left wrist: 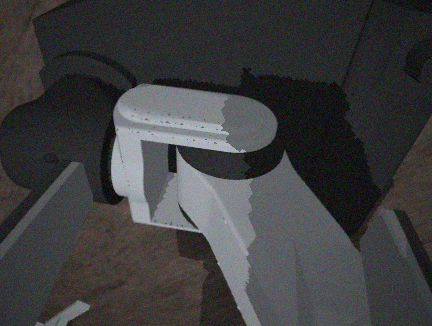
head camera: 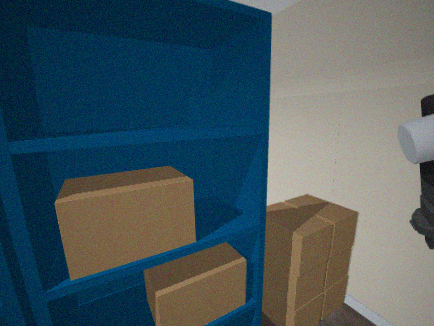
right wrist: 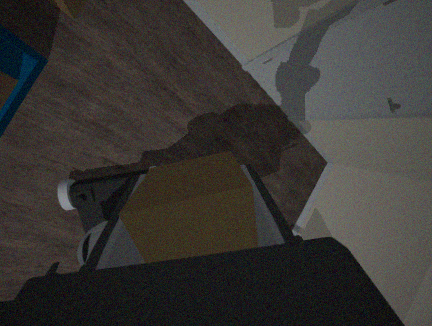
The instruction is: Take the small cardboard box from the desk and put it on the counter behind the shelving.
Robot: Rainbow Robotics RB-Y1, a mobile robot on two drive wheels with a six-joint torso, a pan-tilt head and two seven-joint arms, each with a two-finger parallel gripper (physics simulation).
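Frame: origin at the robot's base, x back, y up, z left, level; metres.
Seen in the pictures: left gripper, fingertip midpoint: (left wrist: 226,203) (right wrist: 60,272); right gripper, fingertip midpoint: (right wrist: 195,179).
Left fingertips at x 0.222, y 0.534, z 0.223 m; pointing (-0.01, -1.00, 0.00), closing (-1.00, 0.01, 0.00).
Note:
A point is followed by its place in that frame.
The small cardboard box (right wrist: 195,215) @[x -0.361, y 1.290, z -0.220 m] is between the fingers of my right gripper (right wrist: 195,179) @[x -0.363, y 1.251, z -0.234 m], which is shut on it, above the floor in the right wrist view. In the head view, part of my right arm (head camera: 422,140) @[x -0.225, y 1.463, z -0.101 m] shows at the right edge; the box does not show there. My left gripper (left wrist: 226,203) @[x 0.222, y 0.535, z 0.223 m] is open, its fingers wide apart at the left and right of its view, with white and dark robot parts behind. The blue shelving (head camera: 265,175) @[x -0.809, y 1.228, z 0.228 m] (right wrist: 36,62) @[x -0.781, y 0.076, z 0.252 m] fills the left of the head view and shows at the upper left of the right wrist view. The desk and counter do not show.
Two larger boxes (head camera: 127,225) @[x -0.335, y 1.138, z 0.600 m] (head camera: 202,290) @[x -0.554, y 0.740, z 0.439 m] sit on the shelves. A stack of cardboard boxes (head camera: 310,270) @[x -1.159, y 0.526, z -0.015 m] stands right of the shelving, near the pale wall (head camera: 360,125) @[x -1.610, y 1.423, z -0.266 m] (right wrist: 380,200) @[x 0.583, y 0.747, z -2.661 m]. The wooden floor (right wrist: 125,90) @[x -0.661, y 0.000, z -0.165 m] lies below. The arm's shadow falls across floor and wall.

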